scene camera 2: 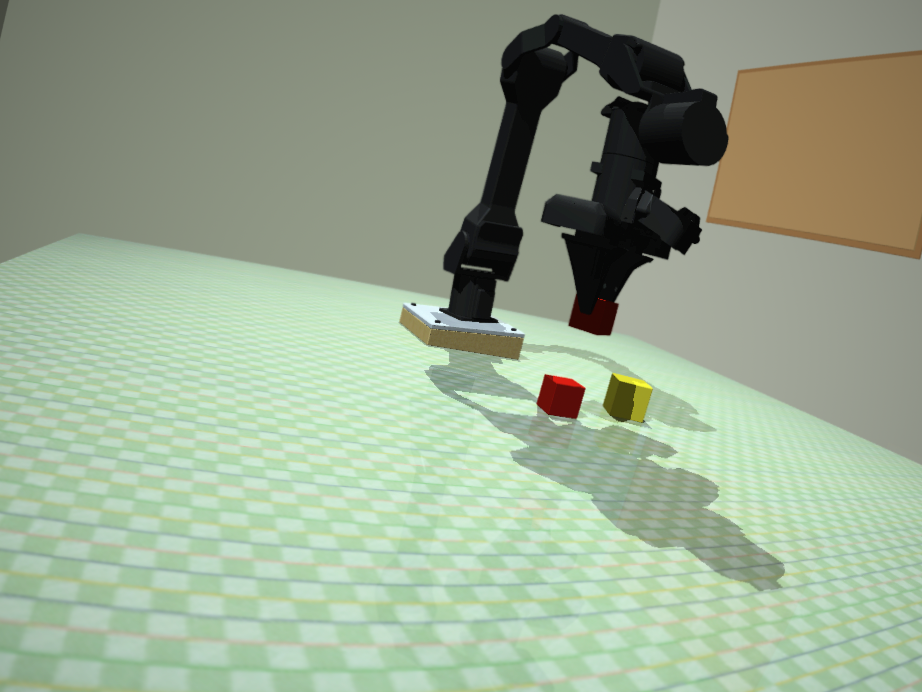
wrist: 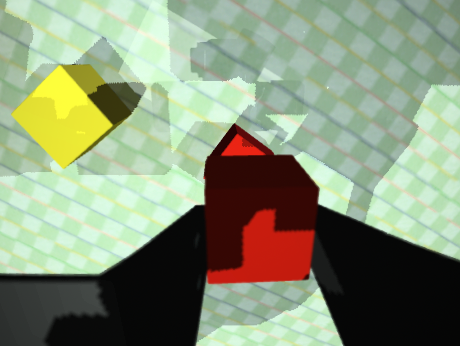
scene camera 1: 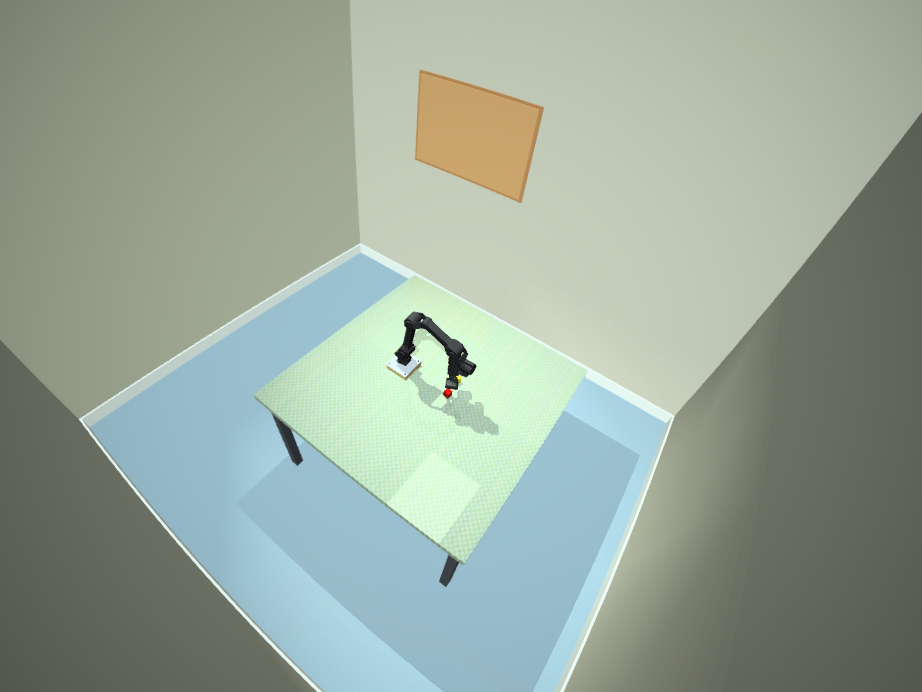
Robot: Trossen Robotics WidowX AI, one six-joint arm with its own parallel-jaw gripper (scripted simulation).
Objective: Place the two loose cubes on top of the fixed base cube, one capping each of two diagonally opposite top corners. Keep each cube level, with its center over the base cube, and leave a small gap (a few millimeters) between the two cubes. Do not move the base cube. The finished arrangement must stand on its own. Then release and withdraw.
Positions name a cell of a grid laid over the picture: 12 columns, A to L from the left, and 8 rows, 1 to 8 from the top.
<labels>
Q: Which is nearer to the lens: the yellow cube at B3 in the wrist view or the red cube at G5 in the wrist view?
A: The red cube.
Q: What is my gripper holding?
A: A red cube.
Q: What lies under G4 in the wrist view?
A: A red cube.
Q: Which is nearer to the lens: the yellow cube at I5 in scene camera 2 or the red cube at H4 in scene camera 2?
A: The red cube.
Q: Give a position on a red cube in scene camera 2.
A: H5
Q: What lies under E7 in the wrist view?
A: My gripper.
</labels>
